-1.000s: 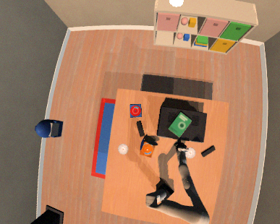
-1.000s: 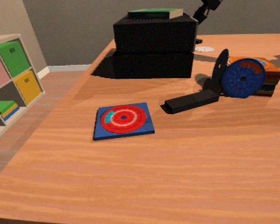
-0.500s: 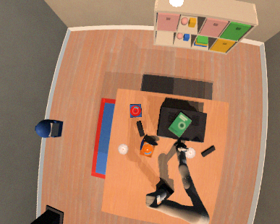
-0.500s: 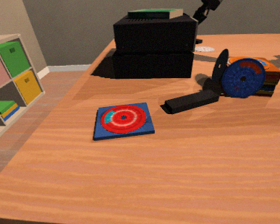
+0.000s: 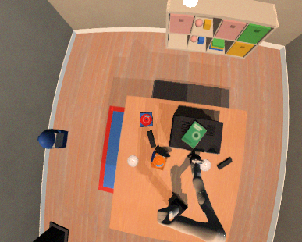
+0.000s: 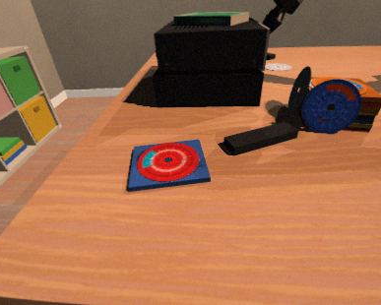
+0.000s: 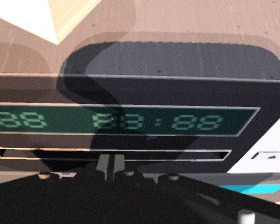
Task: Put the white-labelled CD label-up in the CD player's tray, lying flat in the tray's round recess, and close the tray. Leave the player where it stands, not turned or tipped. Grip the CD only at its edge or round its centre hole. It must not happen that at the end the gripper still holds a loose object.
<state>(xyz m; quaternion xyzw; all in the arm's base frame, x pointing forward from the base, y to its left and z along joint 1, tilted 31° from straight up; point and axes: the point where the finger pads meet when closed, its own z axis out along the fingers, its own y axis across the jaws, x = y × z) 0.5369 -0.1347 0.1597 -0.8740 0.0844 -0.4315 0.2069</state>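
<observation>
The cd is 10 cm ahead of my hand and 1 cm below it. Round my hand: green book 15 cm ahead, 4 cm to the left, 7 cm above.
</observation>
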